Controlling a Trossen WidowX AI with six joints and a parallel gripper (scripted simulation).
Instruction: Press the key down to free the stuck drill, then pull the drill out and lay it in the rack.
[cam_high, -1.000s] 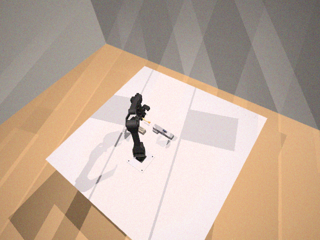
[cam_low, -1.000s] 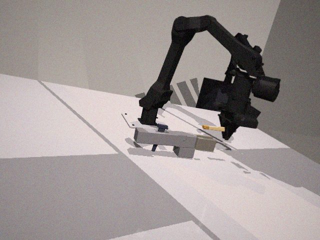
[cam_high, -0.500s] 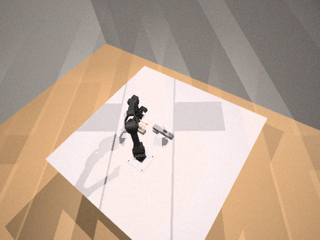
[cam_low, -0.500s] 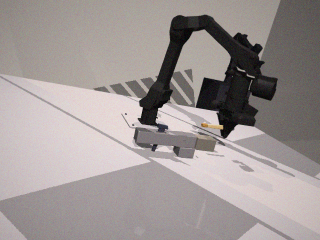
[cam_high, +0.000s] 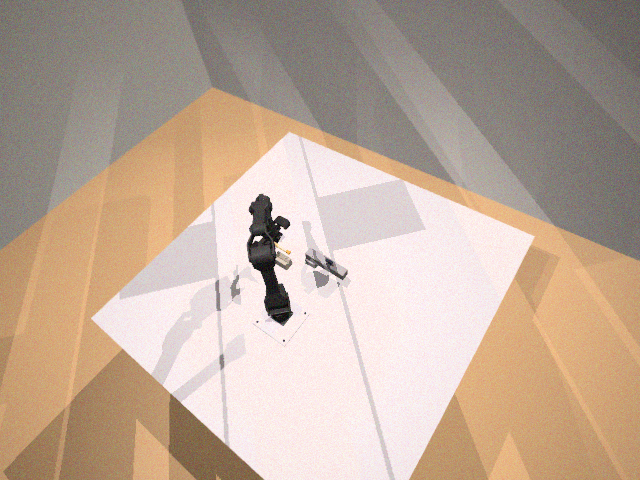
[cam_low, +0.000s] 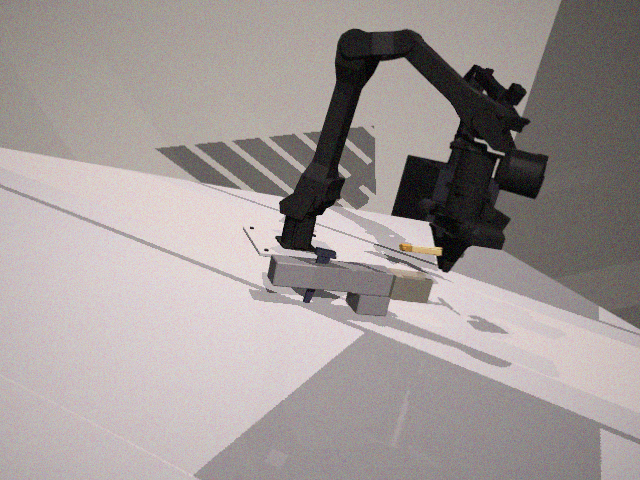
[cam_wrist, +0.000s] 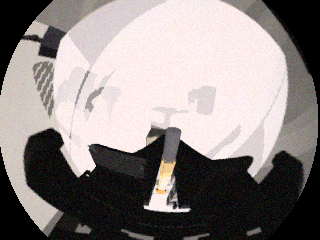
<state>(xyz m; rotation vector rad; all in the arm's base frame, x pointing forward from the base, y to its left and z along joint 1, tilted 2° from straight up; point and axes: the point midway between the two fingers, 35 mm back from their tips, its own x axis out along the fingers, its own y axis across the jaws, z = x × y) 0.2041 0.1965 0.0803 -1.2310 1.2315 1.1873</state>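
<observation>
Now: the rack 20 mm behind my gripper tip, 50 mm to the right of it and 40 mm below it. The rest, counted from my gripper tip: dark blue key (60 mm ahead, 240 mm to the right, 10 mm below); then grey block (60 mm ahead, 210 mm to the right, 20 mm below); then drill (40 mm to the right, 30 mm above).
</observation>
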